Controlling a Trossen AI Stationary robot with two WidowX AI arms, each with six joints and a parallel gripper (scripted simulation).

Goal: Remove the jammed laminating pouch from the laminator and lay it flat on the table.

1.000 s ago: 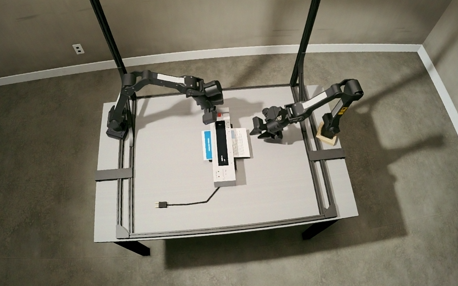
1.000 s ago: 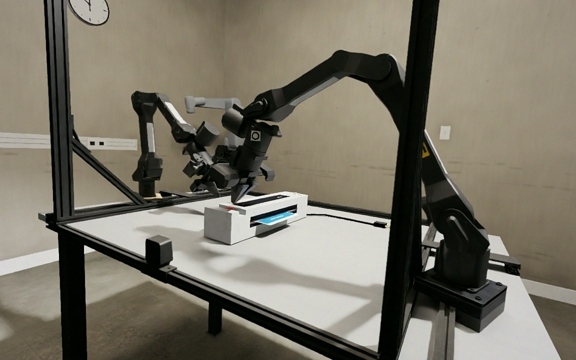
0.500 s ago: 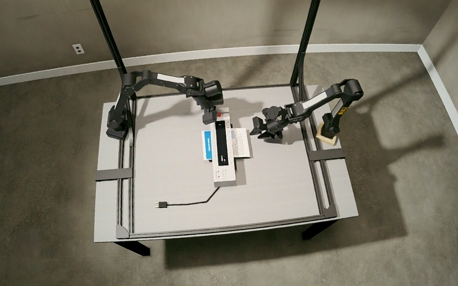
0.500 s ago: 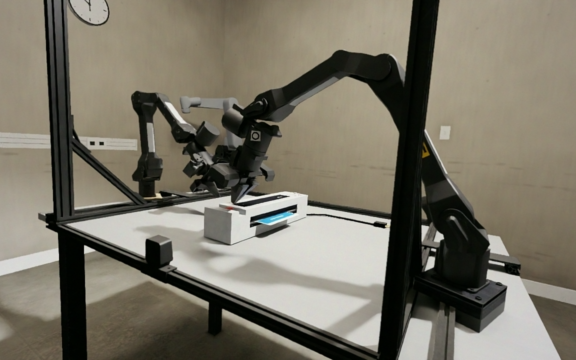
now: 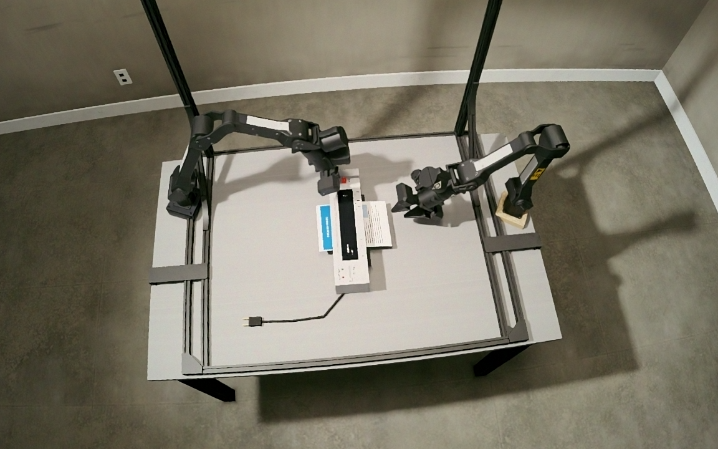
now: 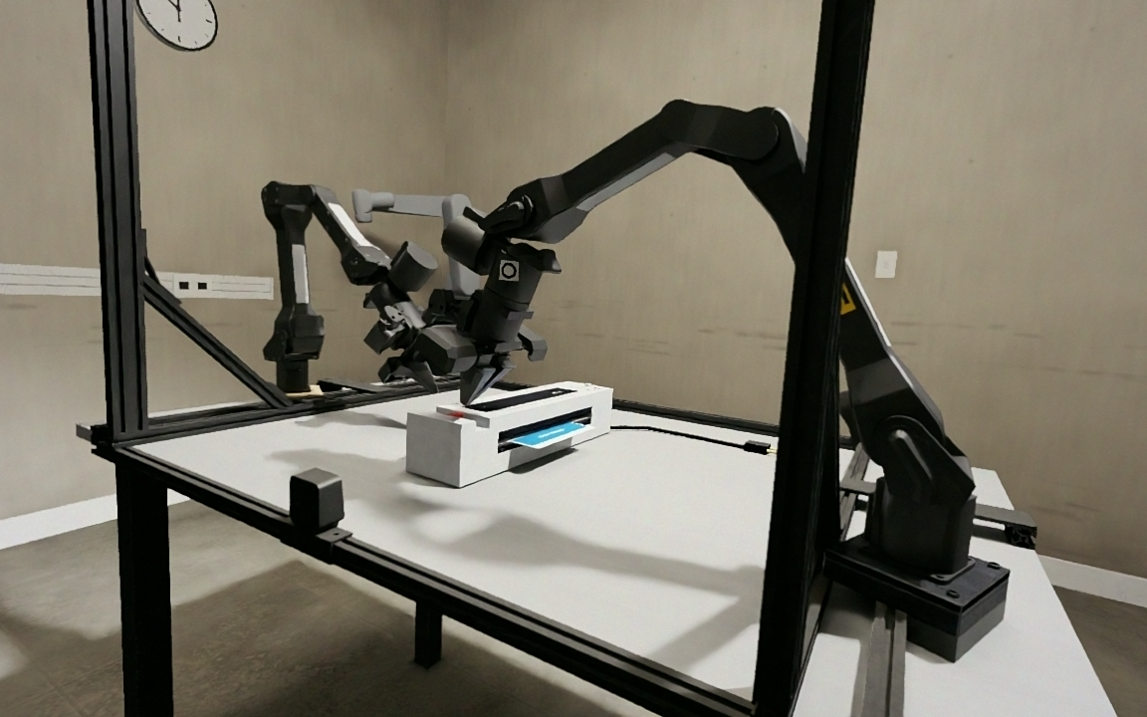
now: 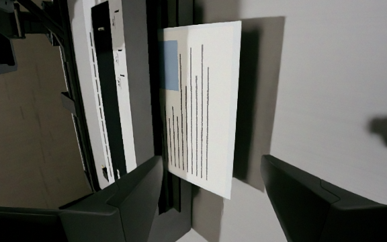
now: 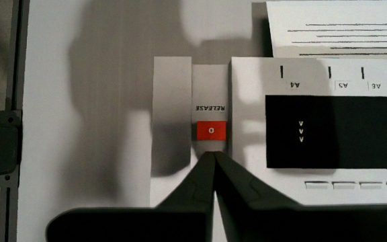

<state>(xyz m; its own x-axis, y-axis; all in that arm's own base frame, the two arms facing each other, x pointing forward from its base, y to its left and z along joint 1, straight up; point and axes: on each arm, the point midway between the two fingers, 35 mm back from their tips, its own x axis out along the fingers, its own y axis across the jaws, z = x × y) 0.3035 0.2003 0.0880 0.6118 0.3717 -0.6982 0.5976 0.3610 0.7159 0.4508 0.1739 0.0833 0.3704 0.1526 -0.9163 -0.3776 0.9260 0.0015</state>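
My right gripper is now 50 mm above the red release key and 30 mm to the right of it. Round my right hand: plug: 430 mm ahead, 230 mm to the right, 120 mm below.
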